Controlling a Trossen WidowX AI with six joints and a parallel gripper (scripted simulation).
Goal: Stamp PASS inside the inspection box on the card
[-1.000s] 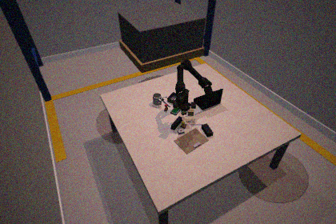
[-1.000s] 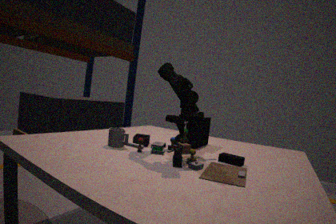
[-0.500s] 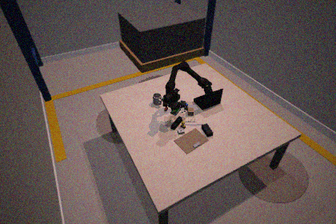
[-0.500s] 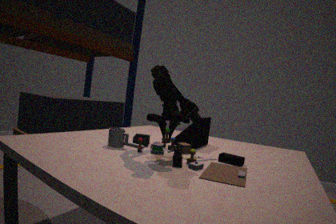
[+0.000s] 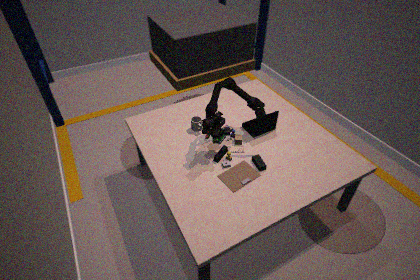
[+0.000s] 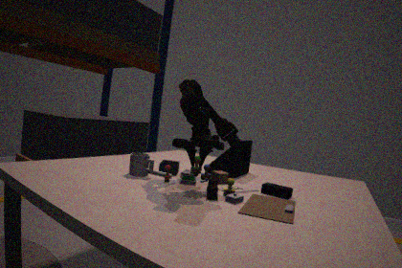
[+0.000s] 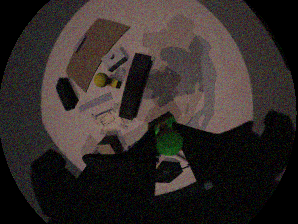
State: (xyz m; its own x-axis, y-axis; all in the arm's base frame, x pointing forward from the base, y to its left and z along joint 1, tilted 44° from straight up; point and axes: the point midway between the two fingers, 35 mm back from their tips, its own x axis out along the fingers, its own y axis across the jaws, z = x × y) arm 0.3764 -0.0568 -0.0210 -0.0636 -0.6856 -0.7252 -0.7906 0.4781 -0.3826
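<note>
Right now my gripper tip is 10 mm short of the long dark block, 80 mm to the right of it and 70 mm above it. Round my gripper tip: green-knobbed stamp right at my gripper tip; then yellow-knobbed stamp 20 mm behind, 130 mm to the left, 60 mm below; then green-topped box 80 mm behind, 70 mm to the right, 80 mm below.
</note>
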